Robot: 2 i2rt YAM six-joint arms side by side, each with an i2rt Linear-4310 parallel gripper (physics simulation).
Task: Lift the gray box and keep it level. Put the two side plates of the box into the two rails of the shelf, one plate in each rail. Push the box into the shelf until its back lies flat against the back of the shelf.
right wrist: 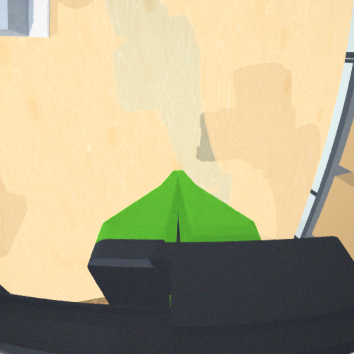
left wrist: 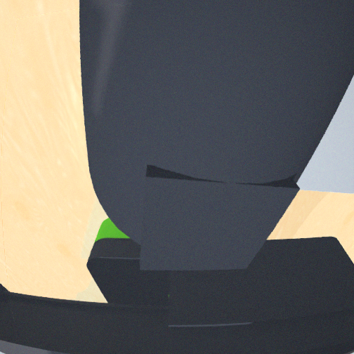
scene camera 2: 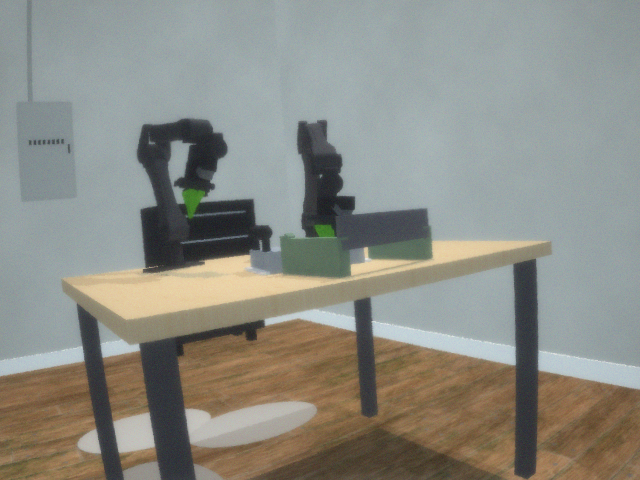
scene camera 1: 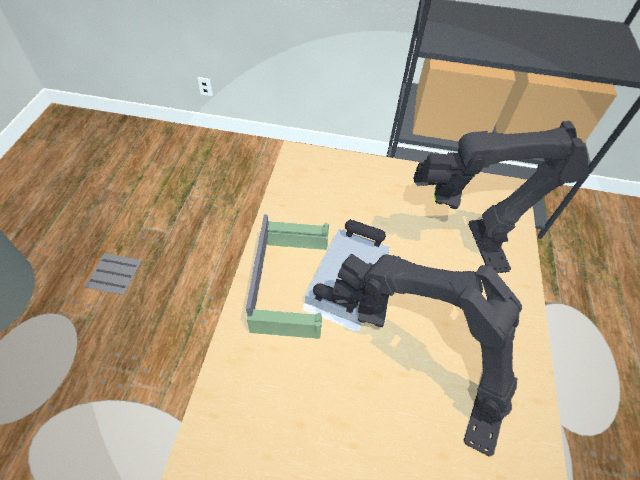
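The gray box sits on the table, turned at an angle, outside the shelf's open side. It has two dark handles; one handle is free. The other handle fills much of the left wrist view and hides most of the left fingers. The shelf has two green rails and a dark back. My left gripper is shut and empty beside that handle. My right gripper is shut and empty, raised above the table, away from the box.
A tall dark storage rack with cardboard boxes stands behind the table's far end in scene camera 1. The table has its edge close behind the shelf's back. The left arm reaches over part of the box.
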